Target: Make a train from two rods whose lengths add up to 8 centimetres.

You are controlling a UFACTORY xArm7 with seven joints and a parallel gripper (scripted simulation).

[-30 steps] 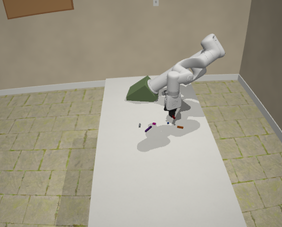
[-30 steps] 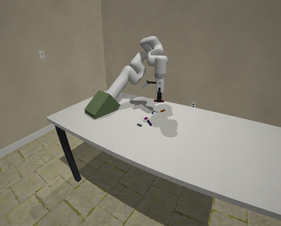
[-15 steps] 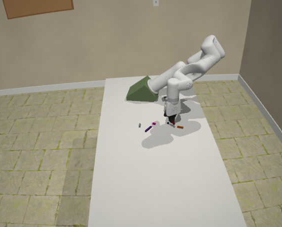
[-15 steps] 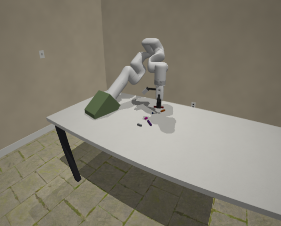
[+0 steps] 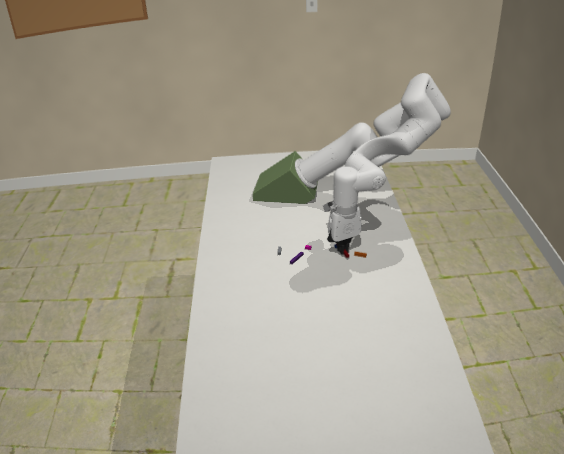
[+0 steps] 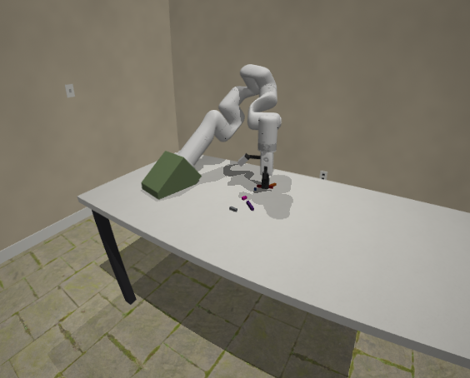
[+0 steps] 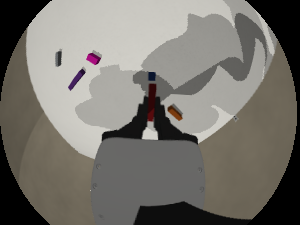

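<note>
My gripper is now 20 mm above the red rod. Also, from my hand: magenta rod (20 mm behind, 120 mm to the right, 30 mm below); orange rod (60 mm to the left, 30 mm below); blue rod (40 mm behind, 20 mm to the right, 30 mm below).
</note>
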